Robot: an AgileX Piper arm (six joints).
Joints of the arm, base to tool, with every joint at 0 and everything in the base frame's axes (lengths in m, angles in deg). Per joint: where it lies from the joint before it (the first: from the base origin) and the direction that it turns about. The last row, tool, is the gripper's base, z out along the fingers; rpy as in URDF.
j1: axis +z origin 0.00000 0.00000 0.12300
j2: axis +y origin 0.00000 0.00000 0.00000
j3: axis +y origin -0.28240 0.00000 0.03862
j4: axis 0.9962 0 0.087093 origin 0.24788 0.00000 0.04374
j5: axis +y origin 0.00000 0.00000 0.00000
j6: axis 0.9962 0 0.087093 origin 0.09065 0.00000 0.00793
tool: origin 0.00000 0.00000 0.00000 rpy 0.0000 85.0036 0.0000
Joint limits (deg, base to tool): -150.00..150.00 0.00..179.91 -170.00..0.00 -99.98..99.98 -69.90..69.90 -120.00..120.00
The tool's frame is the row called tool.
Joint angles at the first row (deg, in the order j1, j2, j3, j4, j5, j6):
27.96, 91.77, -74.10, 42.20, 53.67, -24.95
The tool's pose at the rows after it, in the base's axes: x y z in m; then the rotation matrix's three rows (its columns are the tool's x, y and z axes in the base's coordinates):
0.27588 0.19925 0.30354; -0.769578 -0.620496 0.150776; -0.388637 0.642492 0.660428; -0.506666 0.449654 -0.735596
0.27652 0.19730 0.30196; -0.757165 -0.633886 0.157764; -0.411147 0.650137 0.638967; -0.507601 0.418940 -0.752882
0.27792 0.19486 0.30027; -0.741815 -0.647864 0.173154; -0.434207 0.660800 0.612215; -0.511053 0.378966 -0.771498
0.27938 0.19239 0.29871; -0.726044 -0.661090 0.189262; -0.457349 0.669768 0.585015; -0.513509 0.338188 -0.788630
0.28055 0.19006 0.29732; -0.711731 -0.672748 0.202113; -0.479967 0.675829 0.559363; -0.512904 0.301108 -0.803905
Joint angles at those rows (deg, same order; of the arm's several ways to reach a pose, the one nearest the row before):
27.96, 91.77, -74.10, 39.57, 53.59, -24.95
27.96, 91.77, -74.10, 37.54, 53.59, -25.05
27.96, 91.77, -74.10, 35.01, 53.23, -25.06
27.96, 91.77, -74.10, 32.47, 52.86, -25.05
27.96, 91.77, -74.10, 30.15, 52.66, -25.05

